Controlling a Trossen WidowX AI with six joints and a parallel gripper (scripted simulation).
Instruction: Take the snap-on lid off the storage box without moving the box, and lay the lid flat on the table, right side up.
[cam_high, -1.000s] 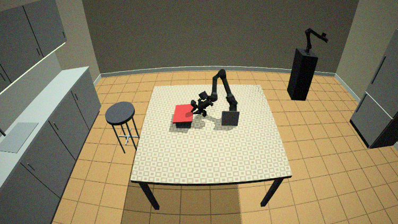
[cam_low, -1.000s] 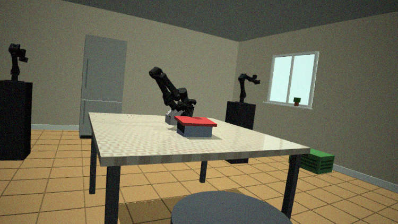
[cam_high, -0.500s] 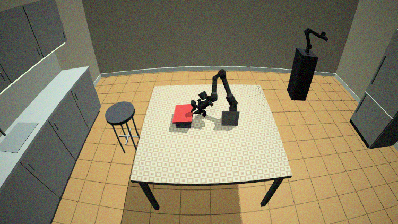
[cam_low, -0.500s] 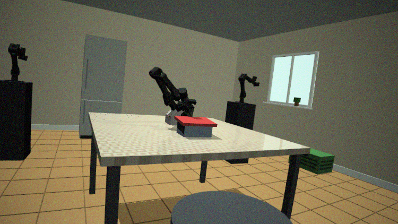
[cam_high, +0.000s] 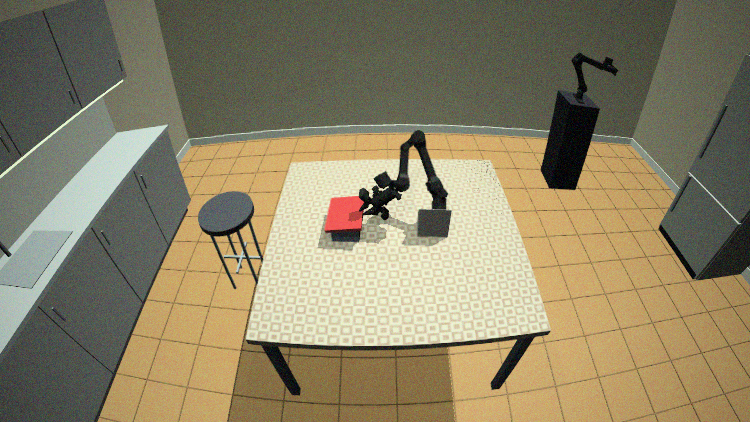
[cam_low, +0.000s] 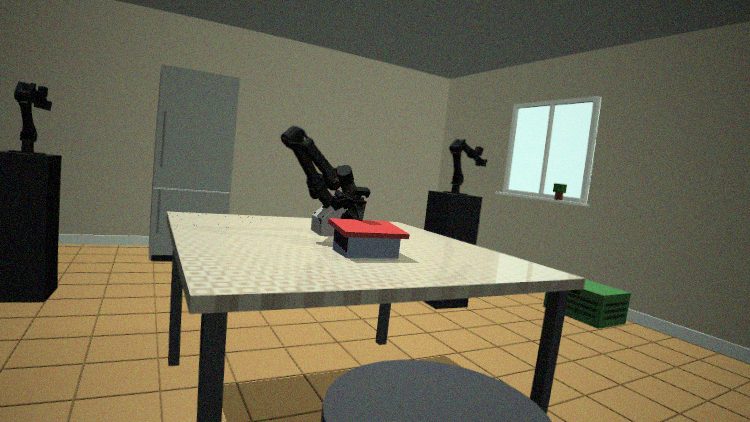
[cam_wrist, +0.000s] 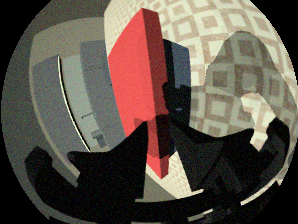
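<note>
The flat red lid lies 8 cm ahead of my gripper tip. Round my gripper tip: blue-grey storage box: 7 cm ahead, 5 cm below.
</note>
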